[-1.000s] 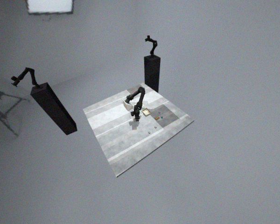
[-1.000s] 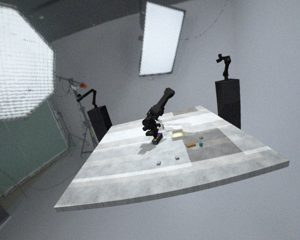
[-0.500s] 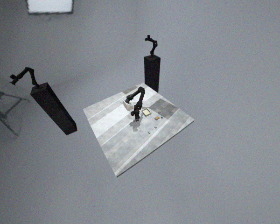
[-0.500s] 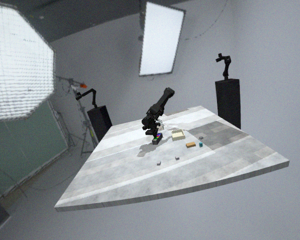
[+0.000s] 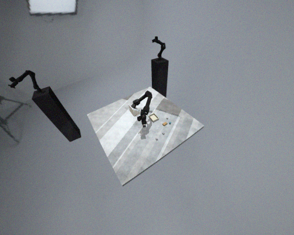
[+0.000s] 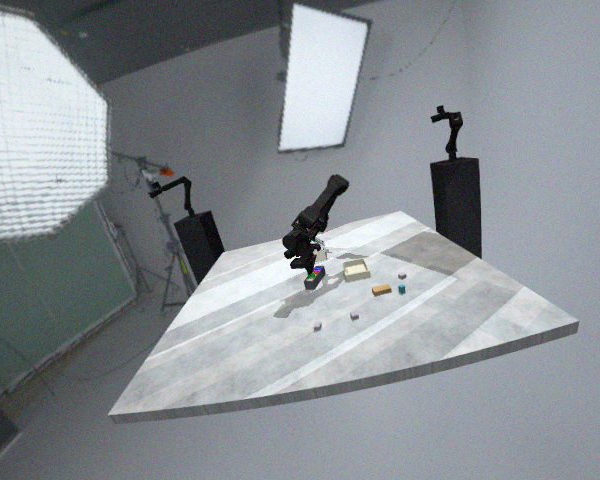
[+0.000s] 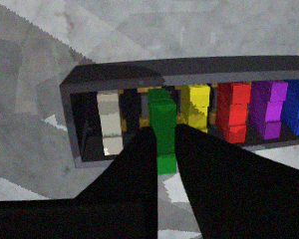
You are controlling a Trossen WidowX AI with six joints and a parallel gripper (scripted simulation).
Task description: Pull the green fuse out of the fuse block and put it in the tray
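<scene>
Right now the tray is 40 mm behind my gripper tip, 190 mm to the left of it and 50 mm below it. Also, from my gripper tip: green fuse (10 mm below).
</scene>
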